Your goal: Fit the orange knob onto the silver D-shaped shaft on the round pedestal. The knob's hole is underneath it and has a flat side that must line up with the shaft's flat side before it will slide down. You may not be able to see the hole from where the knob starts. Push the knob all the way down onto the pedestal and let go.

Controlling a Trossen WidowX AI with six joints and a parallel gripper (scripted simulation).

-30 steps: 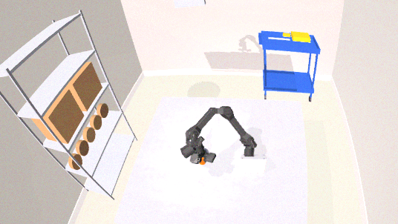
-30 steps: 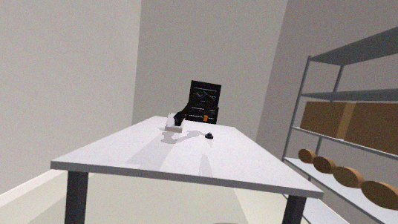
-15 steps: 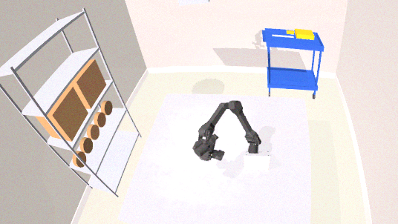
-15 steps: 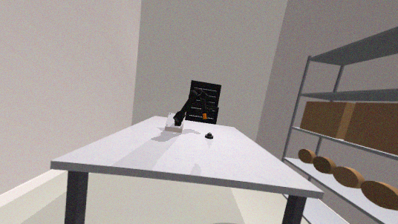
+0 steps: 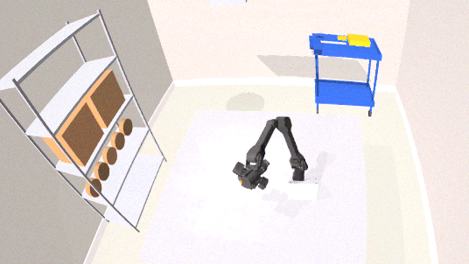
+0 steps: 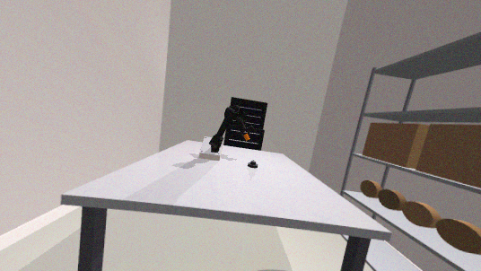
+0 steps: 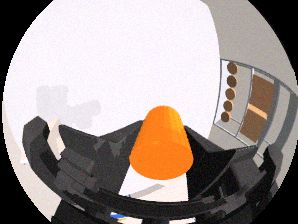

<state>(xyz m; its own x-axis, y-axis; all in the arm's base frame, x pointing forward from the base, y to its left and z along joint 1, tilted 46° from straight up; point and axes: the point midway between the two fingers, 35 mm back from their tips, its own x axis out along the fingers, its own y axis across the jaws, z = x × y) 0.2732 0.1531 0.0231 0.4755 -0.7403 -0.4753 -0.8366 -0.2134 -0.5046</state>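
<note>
Right now my gripper tip is 3 cm below the orange knob, 2 cm past it and 1 cm to the right of it. From my gripper tip the other things lie so: pedestal (17 cm below, 16 cm to the right, 5 cm ahead).
</note>
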